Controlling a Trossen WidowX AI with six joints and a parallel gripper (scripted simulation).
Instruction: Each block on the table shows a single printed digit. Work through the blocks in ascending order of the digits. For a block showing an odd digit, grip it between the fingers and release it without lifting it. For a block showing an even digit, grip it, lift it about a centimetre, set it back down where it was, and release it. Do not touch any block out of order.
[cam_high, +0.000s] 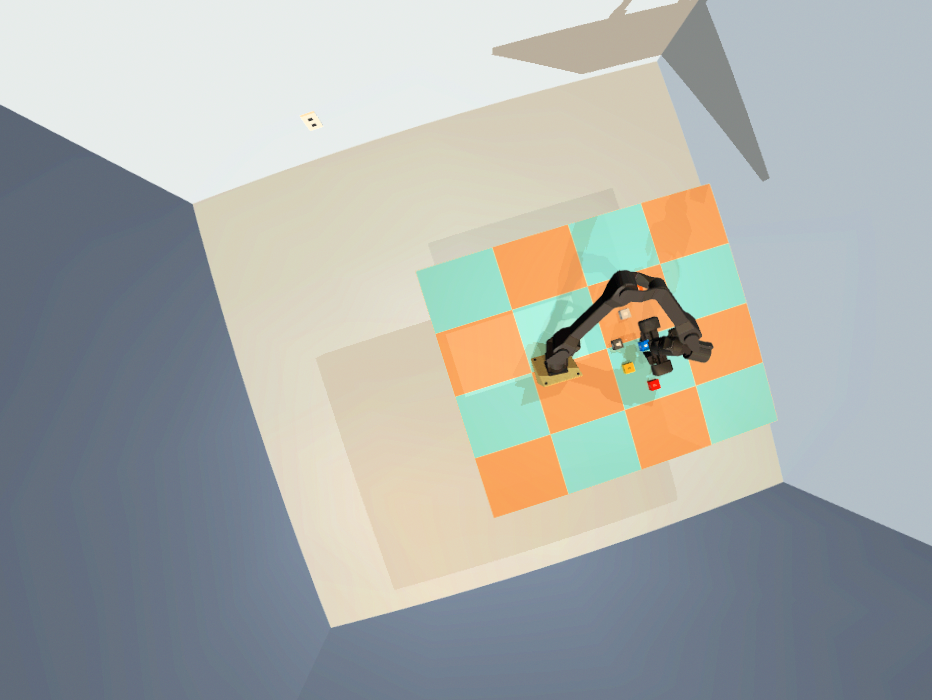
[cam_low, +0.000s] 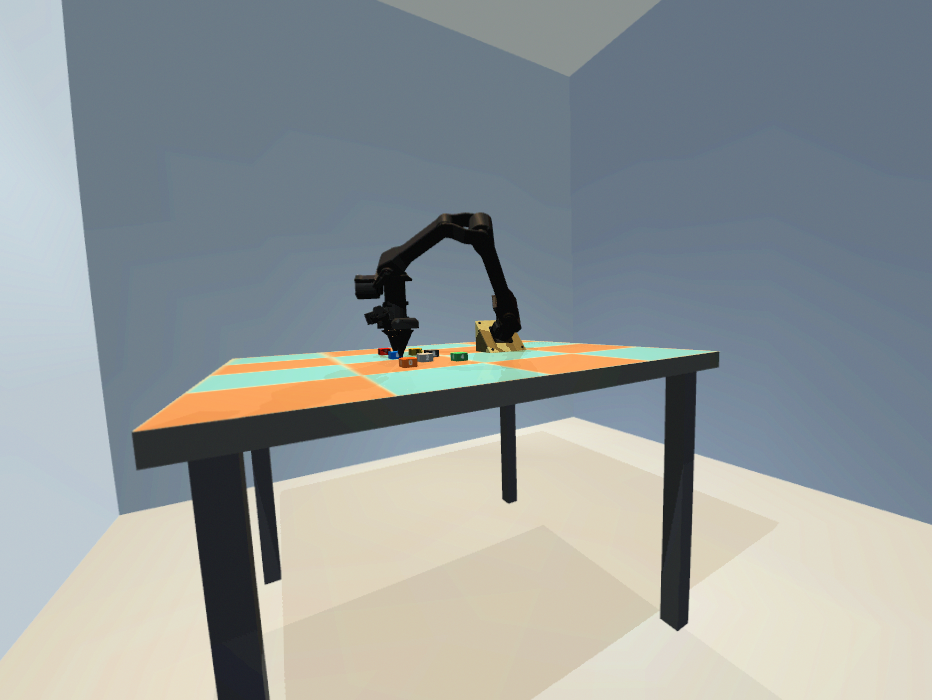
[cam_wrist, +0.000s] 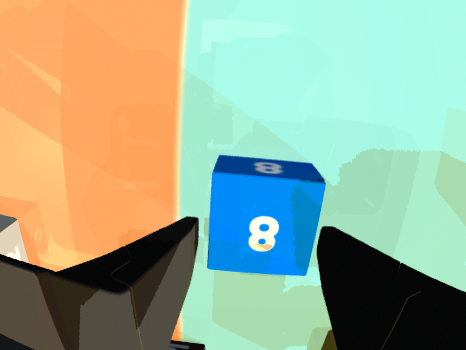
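Now: gripper tip 9 cm past the dark grey block and 3 cm to the right of it. The rest, counted from my gripper tip: red block: 1 cm ahead, 14 cm to the right; then blue block: 1 cm ahead; then yellow block: 7 cm behind, 6 cm to the right.
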